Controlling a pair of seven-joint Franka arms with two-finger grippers.
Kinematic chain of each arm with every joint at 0, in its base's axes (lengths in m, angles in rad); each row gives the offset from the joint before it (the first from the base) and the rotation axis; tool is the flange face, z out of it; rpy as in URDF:
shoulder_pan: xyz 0 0 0.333 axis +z
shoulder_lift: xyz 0 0 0 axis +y
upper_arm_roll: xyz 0 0 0.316 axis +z
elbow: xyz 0.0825 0 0 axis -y
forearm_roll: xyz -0.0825 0 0.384 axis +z
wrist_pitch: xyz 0 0 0 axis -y
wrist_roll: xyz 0.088 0 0 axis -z
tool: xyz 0 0 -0.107 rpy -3.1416 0 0
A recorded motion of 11 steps. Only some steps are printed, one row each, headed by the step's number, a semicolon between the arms.
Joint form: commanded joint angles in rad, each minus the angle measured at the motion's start. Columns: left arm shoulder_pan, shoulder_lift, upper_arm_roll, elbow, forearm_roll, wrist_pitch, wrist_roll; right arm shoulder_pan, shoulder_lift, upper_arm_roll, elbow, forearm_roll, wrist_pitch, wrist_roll.
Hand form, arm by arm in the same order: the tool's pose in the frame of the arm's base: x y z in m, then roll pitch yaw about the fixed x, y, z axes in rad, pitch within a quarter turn. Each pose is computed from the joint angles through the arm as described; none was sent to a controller.
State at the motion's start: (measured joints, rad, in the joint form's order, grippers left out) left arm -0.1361 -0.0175 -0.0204 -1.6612 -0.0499 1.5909 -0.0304; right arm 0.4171 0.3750 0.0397 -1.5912 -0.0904 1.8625 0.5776
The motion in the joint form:
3: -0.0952 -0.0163 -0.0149 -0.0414 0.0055 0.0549 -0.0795; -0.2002 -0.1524 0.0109 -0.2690 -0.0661 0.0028 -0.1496
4: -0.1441 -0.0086 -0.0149 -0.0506 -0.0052 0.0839 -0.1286; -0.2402 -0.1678 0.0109 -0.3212 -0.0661 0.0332 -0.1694
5: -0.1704 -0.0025 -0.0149 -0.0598 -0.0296 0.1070 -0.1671; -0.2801 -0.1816 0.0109 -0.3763 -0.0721 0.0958 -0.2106
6: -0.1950 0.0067 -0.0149 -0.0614 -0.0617 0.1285 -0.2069; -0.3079 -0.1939 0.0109 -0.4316 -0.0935 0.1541 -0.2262
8: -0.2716 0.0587 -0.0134 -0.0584 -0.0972 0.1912 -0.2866; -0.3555 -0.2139 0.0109 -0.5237 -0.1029 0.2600 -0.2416
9: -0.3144 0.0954 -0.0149 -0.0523 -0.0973 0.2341 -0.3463; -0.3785 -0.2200 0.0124 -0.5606 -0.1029 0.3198 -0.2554
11: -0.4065 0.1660 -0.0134 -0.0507 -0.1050 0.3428 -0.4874; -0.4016 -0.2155 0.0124 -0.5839 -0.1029 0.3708 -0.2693
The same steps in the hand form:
3: 0.5269 -0.1488 0.5872 3.1014 0.0277 -0.1534; 0.5712 0.1428 0.3842 2.9337 0.1471 -0.1141
4: 0.5230 -0.1766 0.5812 3.0902 0.0194 -0.1510; 0.5668 0.1184 0.3723 2.9358 0.1581 -0.1303
5: 0.5206 -0.1934 0.5755 3.0657 0.0187 -0.1348; 0.5639 0.0954 0.3604 2.9484 0.1466 -0.1168
6: 0.5189 -0.2103 0.5718 3.0330 0.0193 -0.1140; 0.5582 0.0785 0.3476 2.9427 0.1322 -0.1098
8: 0.5178 -0.2583 0.5497 2.9970 0.0272 -0.0971; 0.5467 0.0526 0.3271 2.9564 0.1050 -0.1194
9: 0.5176 -0.2861 0.5350 2.9940 0.0249 -0.0761; 0.5432 0.0420 0.3193 2.9711 0.0818 -0.1176
11: 0.5111 -0.3436 0.5033 2.9739 0.0157 -0.0096; 0.5423 0.0307 0.3110 2.9833 0.0635 -0.1192

